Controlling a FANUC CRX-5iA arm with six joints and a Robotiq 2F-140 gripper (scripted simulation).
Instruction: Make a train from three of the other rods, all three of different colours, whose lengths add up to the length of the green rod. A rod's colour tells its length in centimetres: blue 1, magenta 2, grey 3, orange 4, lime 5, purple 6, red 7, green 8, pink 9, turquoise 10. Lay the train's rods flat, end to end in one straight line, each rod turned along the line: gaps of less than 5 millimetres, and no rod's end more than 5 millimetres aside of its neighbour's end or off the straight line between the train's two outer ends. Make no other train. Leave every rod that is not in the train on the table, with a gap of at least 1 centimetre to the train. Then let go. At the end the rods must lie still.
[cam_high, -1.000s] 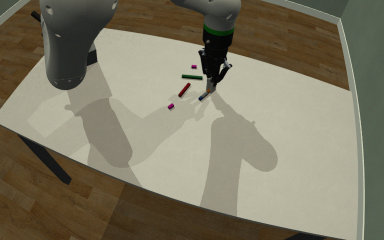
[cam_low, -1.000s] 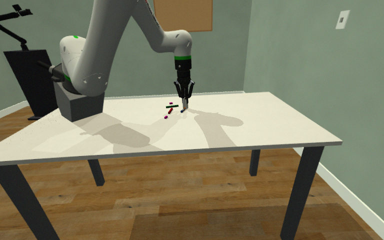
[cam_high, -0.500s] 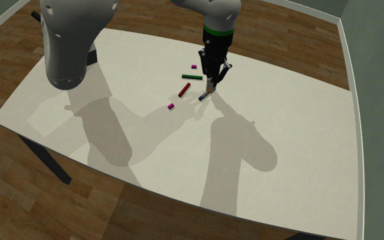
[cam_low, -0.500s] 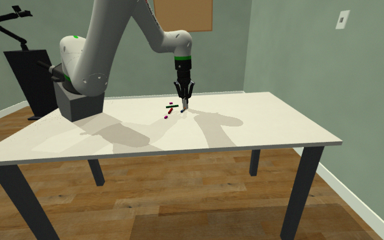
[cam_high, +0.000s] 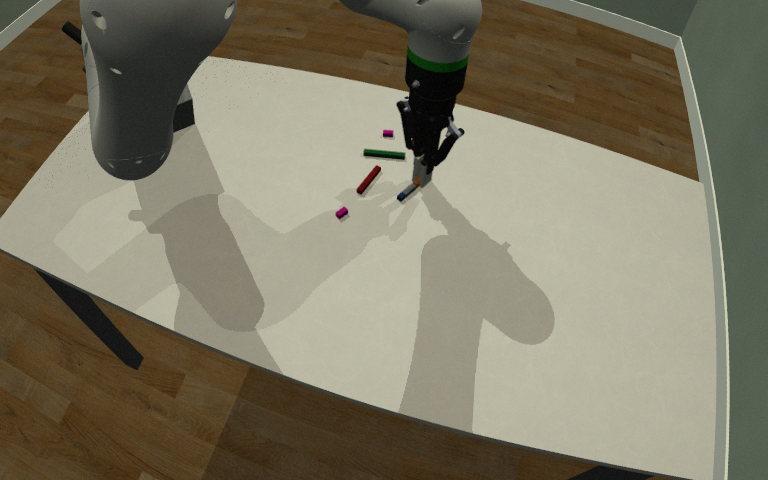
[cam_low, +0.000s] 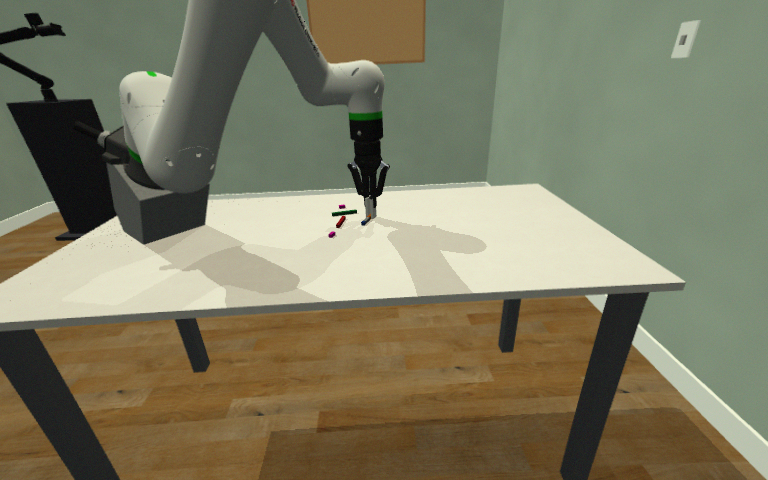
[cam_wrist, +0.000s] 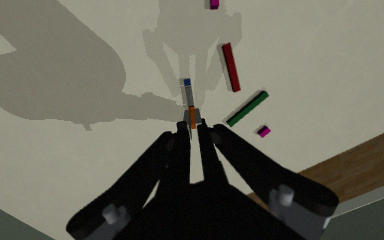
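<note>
My hand is 30 mm above the orange rod. The rest, counted from my hand: grey rod: 10 mm behind, 40 mm to the right, 30 mm below; then green rod: 90 mm behind, 30 mm to the left, 30 mm below; then small blue rod: 20 mm behind, 60 mm to the right, 30 mm below.
</note>
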